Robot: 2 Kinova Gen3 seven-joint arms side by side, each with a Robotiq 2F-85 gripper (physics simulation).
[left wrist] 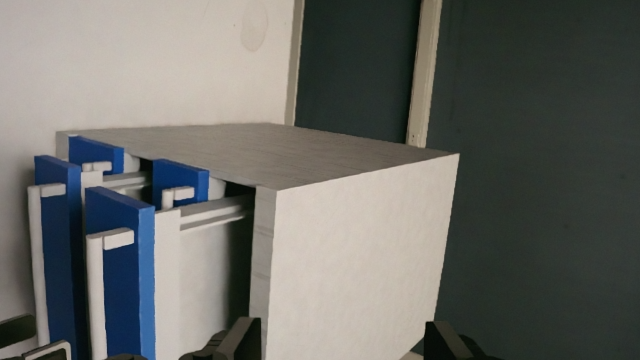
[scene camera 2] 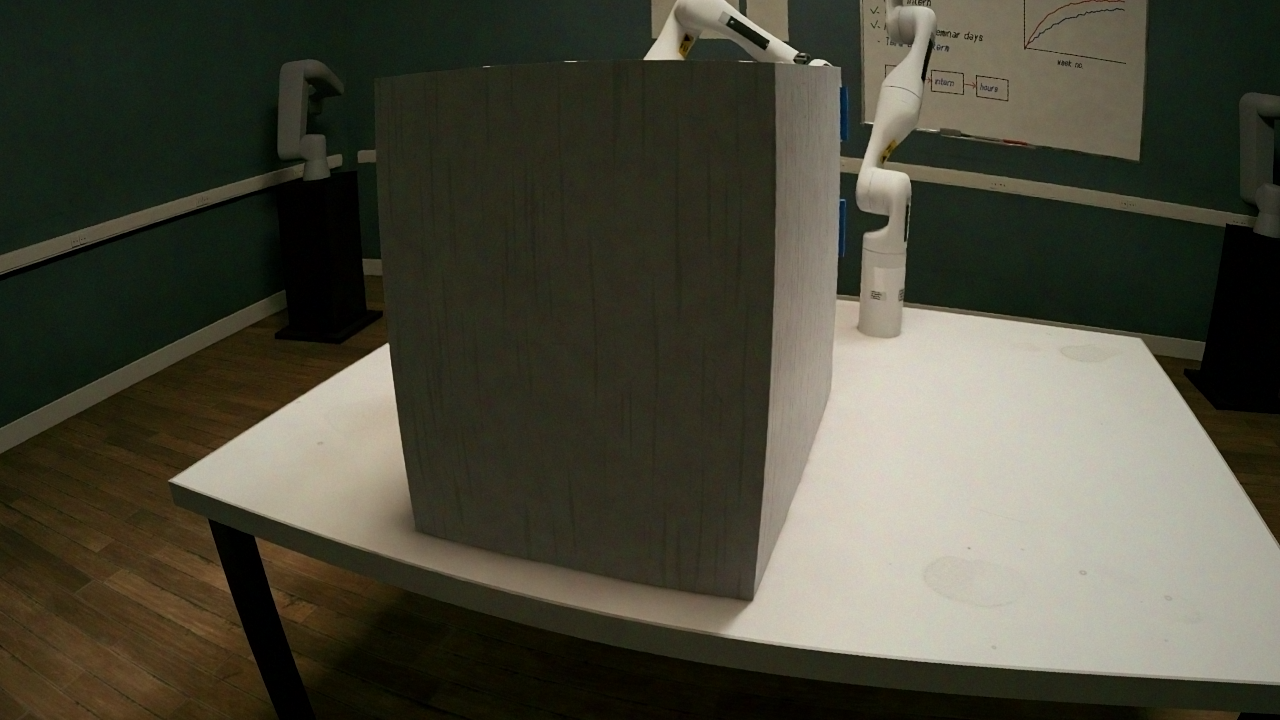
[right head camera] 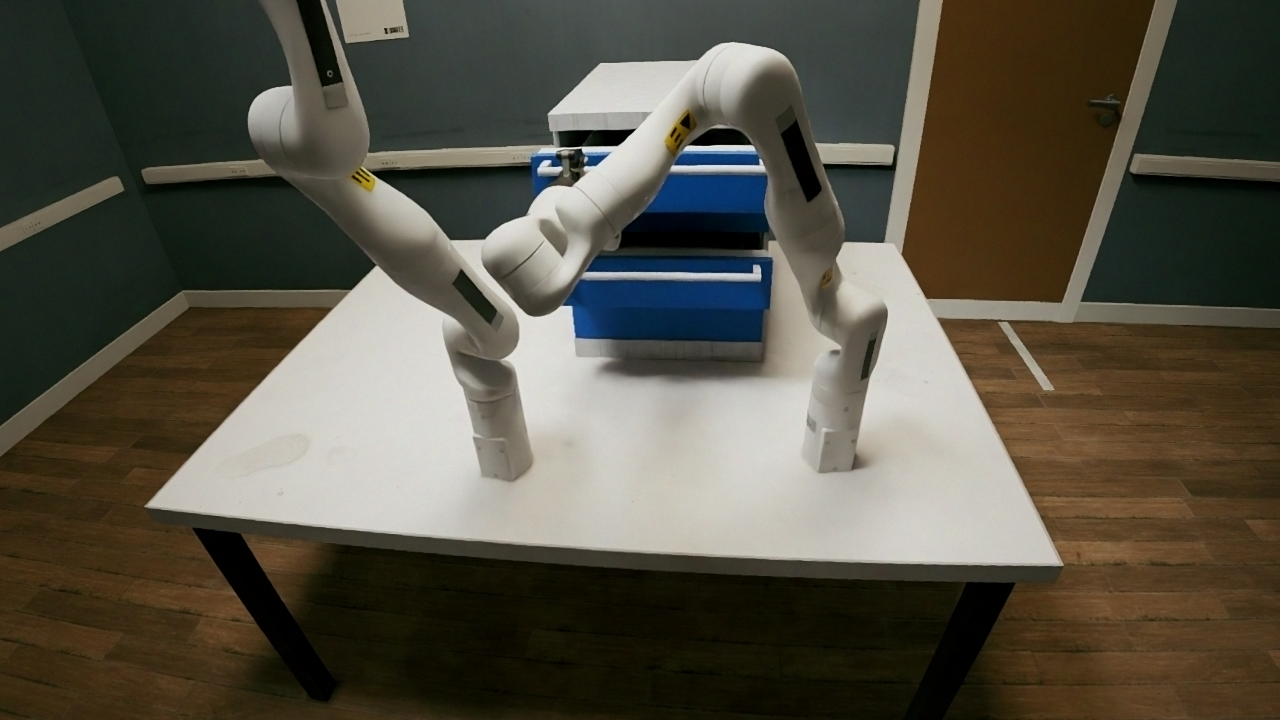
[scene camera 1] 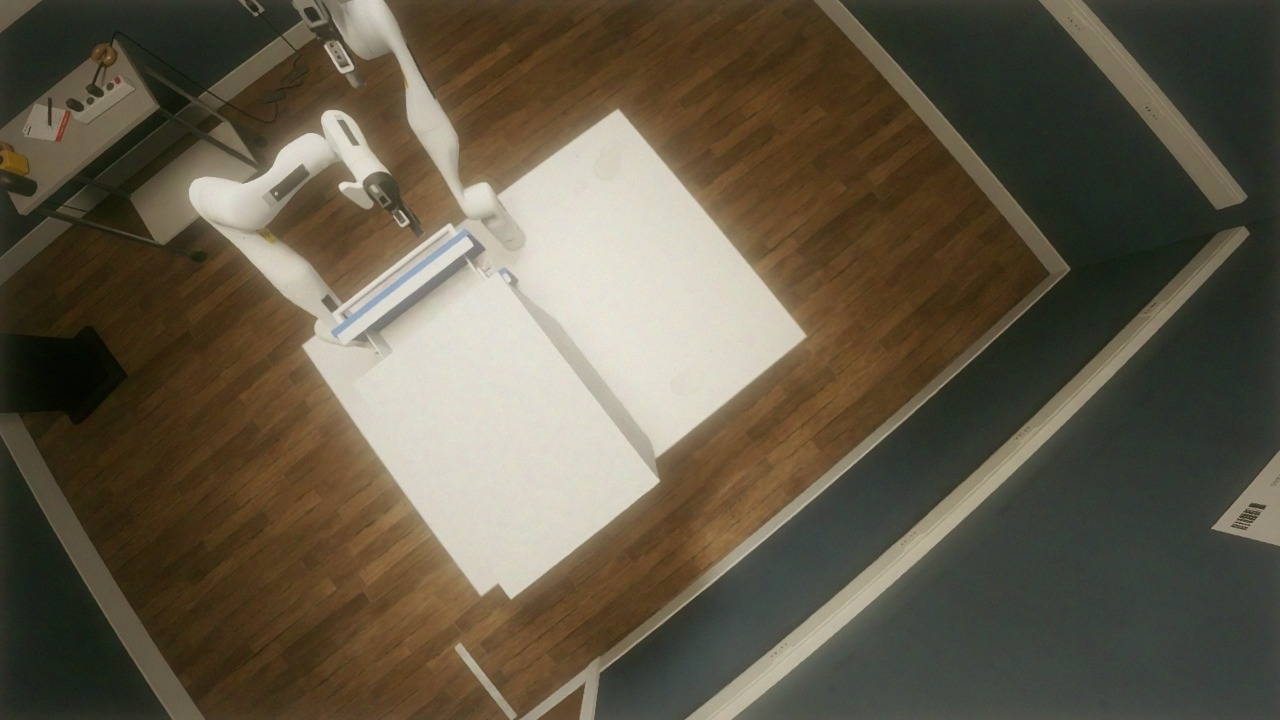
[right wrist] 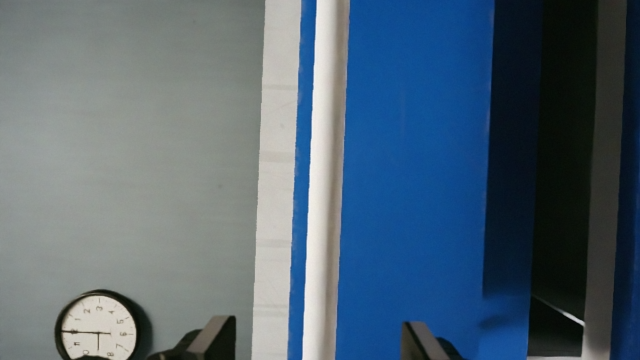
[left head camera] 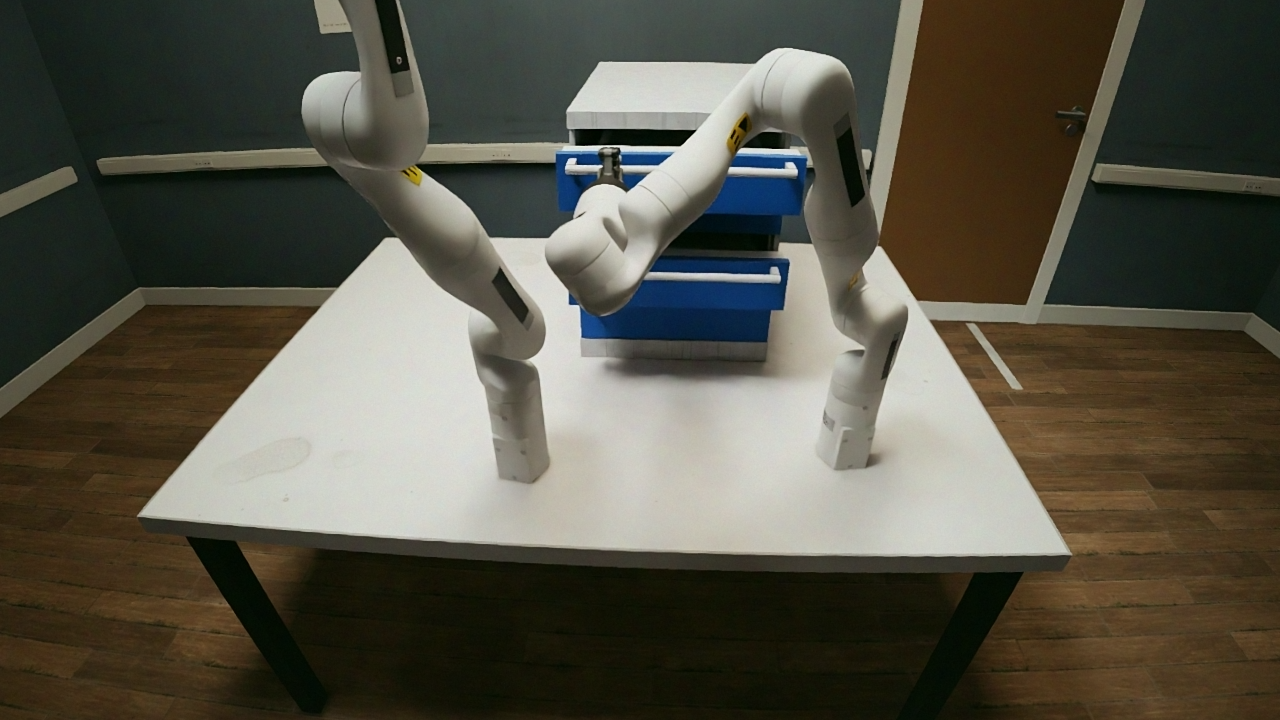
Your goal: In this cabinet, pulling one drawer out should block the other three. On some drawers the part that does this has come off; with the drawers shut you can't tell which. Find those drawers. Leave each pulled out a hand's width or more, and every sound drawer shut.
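The cabinet has four blue drawers. The top drawer and the third drawer stand well out. The second drawer and the bottom drawer look shut. My right gripper is open at the top drawer's white handle, near its left end in the head views; contact is unclear. My left gripper is open and empty, high and away from the cabinet.
The cabinet stands on the white table. My right forearm crosses in front of the drawers in the head views. A side cart stands at the upper left of scene camera 1. A wall clock shows in the right wrist view.
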